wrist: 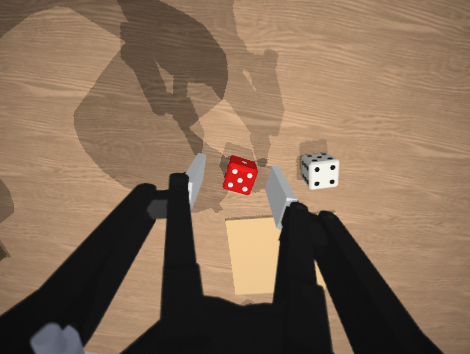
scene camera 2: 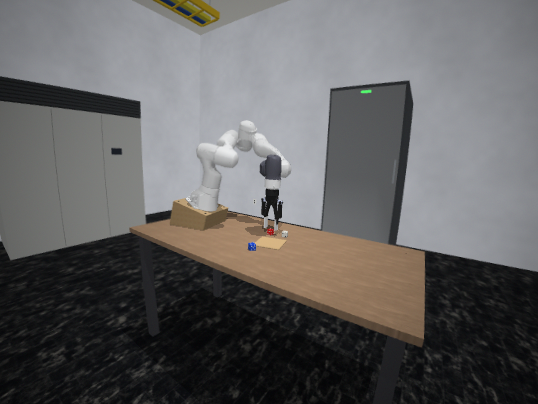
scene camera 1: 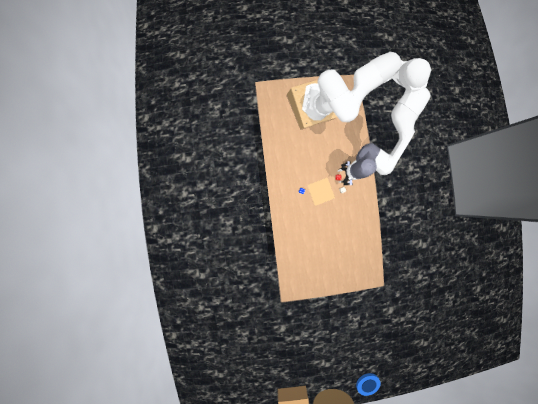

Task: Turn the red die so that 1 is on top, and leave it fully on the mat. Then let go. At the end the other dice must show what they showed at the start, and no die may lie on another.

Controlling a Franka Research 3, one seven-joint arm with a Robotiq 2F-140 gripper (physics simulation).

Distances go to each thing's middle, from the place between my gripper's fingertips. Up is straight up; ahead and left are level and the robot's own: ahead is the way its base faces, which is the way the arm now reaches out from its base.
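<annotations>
There is the red die (wrist: 240, 175), and my hand is 1 cm short of it, 1 cm to the left of it and 2 cm above it. Counting from my hand again, the white die (wrist: 321, 170) is 9 cm ahead, 2 cm to the left and 2 cm below. As for the tan mat (wrist: 253, 242), I see it 9 cm ahead of my hand, 12 cm to the right of it and 3 cm below it.
</annotations>
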